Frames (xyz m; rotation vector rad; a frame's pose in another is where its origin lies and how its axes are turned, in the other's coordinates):
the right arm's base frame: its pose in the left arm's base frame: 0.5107 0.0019 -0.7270 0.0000 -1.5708 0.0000
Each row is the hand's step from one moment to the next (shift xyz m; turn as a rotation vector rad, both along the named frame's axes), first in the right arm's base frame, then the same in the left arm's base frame.
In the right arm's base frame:
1: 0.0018 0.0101 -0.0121 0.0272 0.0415 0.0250
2: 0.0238 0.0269 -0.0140 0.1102 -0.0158 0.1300
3: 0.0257 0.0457 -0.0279 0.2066 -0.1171 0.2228
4: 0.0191 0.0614 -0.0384 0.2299 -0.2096 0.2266
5: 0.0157 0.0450 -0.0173 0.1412 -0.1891 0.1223
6: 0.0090 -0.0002 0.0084 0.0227 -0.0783 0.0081
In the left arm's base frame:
1: 0.0121 0.0101 0.0018 -0.0250 0.0415 0.0272
2: 0.0140 0.0269 0.0238 -0.1300 -0.0158 0.1102
3: 0.0279 0.0457 0.0257 -0.2228 -0.1171 0.2066
4: 0.0384 0.0614 0.0191 -0.2266 -0.2096 0.2299
5: 0.0173 0.0450 0.0157 -0.1223 -0.1891 0.1412
6: -0.0084 -0.0002 0.0090 -0.0081 -0.0783 0.0227

